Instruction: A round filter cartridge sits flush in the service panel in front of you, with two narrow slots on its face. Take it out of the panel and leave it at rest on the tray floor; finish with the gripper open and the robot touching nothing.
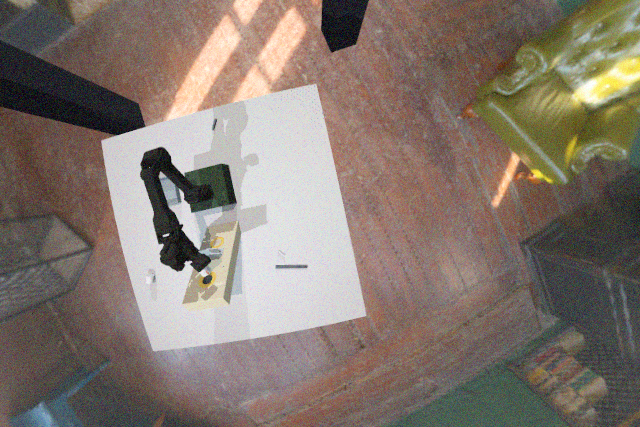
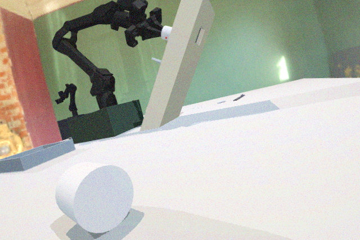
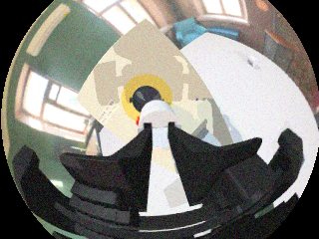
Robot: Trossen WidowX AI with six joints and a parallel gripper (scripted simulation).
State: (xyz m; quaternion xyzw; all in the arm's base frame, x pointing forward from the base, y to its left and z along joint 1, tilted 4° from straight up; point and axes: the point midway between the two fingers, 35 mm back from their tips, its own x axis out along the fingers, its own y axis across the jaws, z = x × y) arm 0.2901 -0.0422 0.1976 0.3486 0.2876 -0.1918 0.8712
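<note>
The round cartridge is 1 cm below my gripper tip and 1 cm ahead of it. The rest, counted from my gripper tip: grey-blue tray (41 cm behind, 28 cm below, 22 cm to the right).
</note>
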